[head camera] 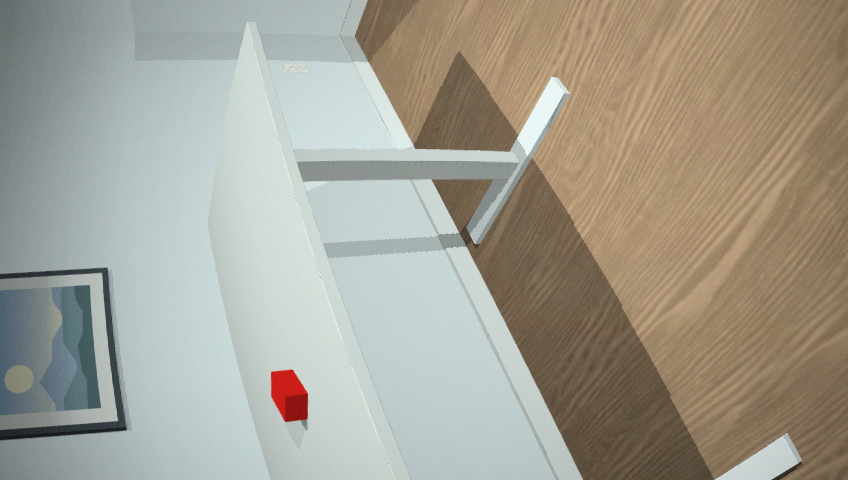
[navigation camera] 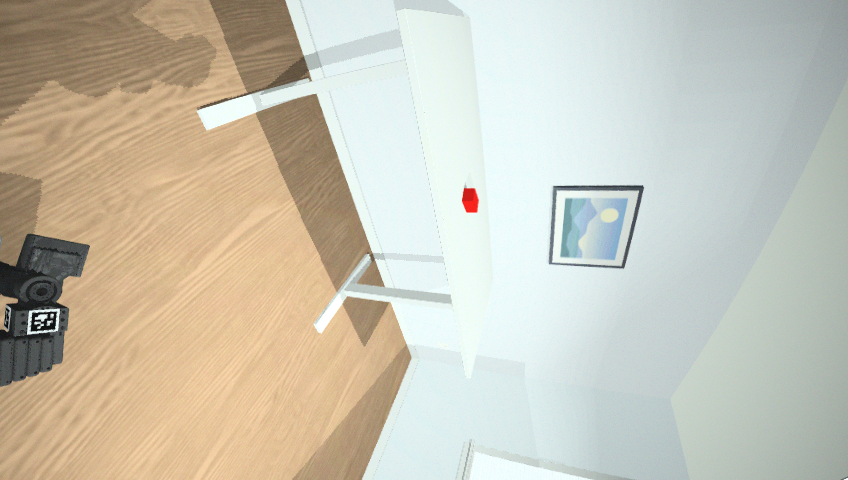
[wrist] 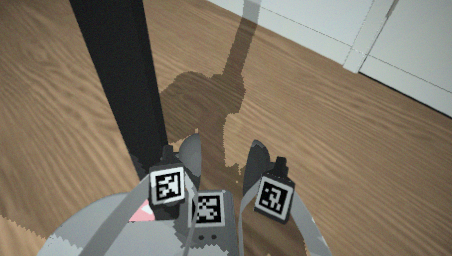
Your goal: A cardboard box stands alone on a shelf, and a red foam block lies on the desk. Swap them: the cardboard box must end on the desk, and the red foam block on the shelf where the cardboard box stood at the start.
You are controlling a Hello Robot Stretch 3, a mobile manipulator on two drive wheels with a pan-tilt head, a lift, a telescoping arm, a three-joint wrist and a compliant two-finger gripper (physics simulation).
One and the same spot on a framed picture: [head camera: 66, 379] is [navigation camera: 581, 213].
